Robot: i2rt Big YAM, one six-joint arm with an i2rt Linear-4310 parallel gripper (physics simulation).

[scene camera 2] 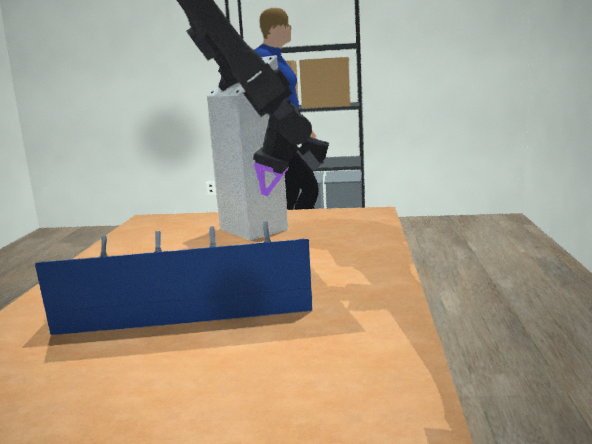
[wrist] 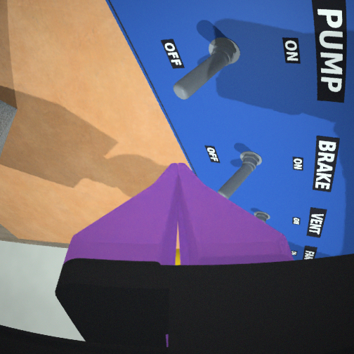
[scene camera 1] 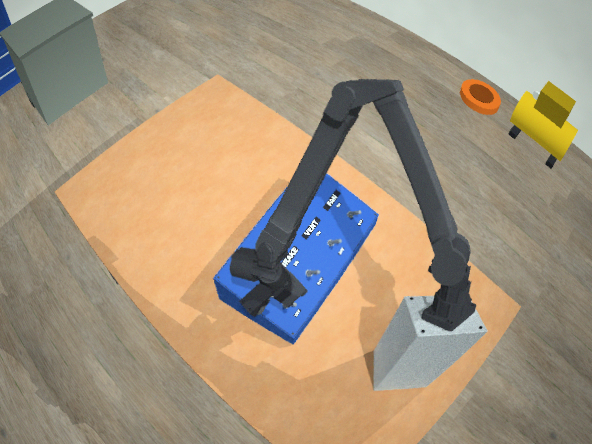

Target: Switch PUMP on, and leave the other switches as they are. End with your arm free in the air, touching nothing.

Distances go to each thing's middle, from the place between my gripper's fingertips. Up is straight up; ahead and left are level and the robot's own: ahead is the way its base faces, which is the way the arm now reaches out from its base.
I see the pump switch (wrist: 189,83) 10 mm ahead of my hand and 80 mm below it. Round my hand: blue switch box (scene camera 2: 158,288) 120 mm ahead, 160 mm to the right, 110 mm below.
